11 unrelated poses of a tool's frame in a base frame.
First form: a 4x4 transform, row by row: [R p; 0 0 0 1], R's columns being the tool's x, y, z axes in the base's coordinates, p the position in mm. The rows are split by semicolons.
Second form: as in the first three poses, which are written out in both.
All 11 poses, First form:
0.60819 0.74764 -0.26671 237.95; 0.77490 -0.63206 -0.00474 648.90; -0.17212 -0.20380 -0.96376 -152.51; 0 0 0 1
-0.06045 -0.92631 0.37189 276.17; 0.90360 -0.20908 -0.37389 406.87; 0.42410 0.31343 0.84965 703.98; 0 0 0 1
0.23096 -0.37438 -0.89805 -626.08; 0.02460 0.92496 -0.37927 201.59; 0.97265 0.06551 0.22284 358.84; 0 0 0 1
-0.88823 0.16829 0.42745 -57.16; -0.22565 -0.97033 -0.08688 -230.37; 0.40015 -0.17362 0.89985 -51.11; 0 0 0 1
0.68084 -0.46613 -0.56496 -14.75; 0.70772 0.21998 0.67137 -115.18; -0.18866 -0.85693 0.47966 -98.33; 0 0 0 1
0.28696 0.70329 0.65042 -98.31; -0.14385 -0.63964 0.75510 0.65; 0.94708 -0.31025 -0.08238 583.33; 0 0 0 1
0.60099 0.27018 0.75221 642.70; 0.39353 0.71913 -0.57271 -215.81; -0.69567 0.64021 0.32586 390.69; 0 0 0 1
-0.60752 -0.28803 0.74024 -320.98; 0.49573 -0.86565 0.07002 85.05; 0.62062 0.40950 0.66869 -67.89; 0 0 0 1
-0.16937 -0.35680 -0.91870 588.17; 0.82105 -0.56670 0.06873 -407.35; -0.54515 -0.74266 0.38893 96.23; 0 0 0 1
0.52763 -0.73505 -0.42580 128.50; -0.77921 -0.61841 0.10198 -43.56; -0.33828 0.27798 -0.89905 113.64; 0 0 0 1
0.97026 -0.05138 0.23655 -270.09; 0.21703 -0.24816 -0.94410 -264.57; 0.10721 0.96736 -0.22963 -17.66; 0 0 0 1
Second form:
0.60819 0.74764 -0.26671 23.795; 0.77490 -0.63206 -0.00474 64.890; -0.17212 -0.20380 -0.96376 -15.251; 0 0 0 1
-0.06045 -0.92631 0.37189 27.617; 0.90360 -0.20908 -0.37389 40.687; 0.42410 0.31343 0.84965 70.398; 0 0 0 1
0.23096 -0.37438 -0.89805 -62.608; 0.02460 0.92496 -0.37927 20.159; 0.97265 0.06551 0.22284 35.884; 0 0 0 1
-0.88823 0.16829 0.42745 -5.716; -0.22565 -0.97033 -0.08688 -23.037; 0.40015 -0.17362 0.89985 -5.111; 0 0 0 1
0.68084 -0.46613 -0.56496 -1.475; 0.70772 0.21998 0.67137 -11.518; -0.18866 -0.85693 0.47966 -9.833; 0 0 0 1
0.28696 0.70329 0.65042 -9.831; -0.14385 -0.63964 0.75510 0.065; 0.94708 -0.31025 -0.08238 58.333; 0 0 0 1
0.60099 0.27018 0.75221 64.270; 0.39353 0.71913 -0.57271 -21.581; -0.69567 0.64021 0.32586 39.069; 0 0 0 1
-0.60752 -0.28803 0.74024 -32.098; 0.49573 -0.86565 0.07002 8.505; 0.62062 0.40950 0.66869 -6.789; 0 0 0 1
-0.16937 -0.35680 -0.91870 58.817; 0.82105 -0.56670 0.06873 -40.735; -0.54515 -0.74266 0.38893 9.623; 0 0 0 1
0.52763 -0.73505 -0.42580 12.850; -0.77921 -0.61841 0.10198 -4.356; -0.33828 0.27798 -0.89905 11.364; 0 0 0 1
0.97026 -0.05138 0.23655 -27.009; 0.21703 -0.24816 -0.94410 -26.457; 0.10721 0.96736 -0.22963 -1.766; 0 0 0 1

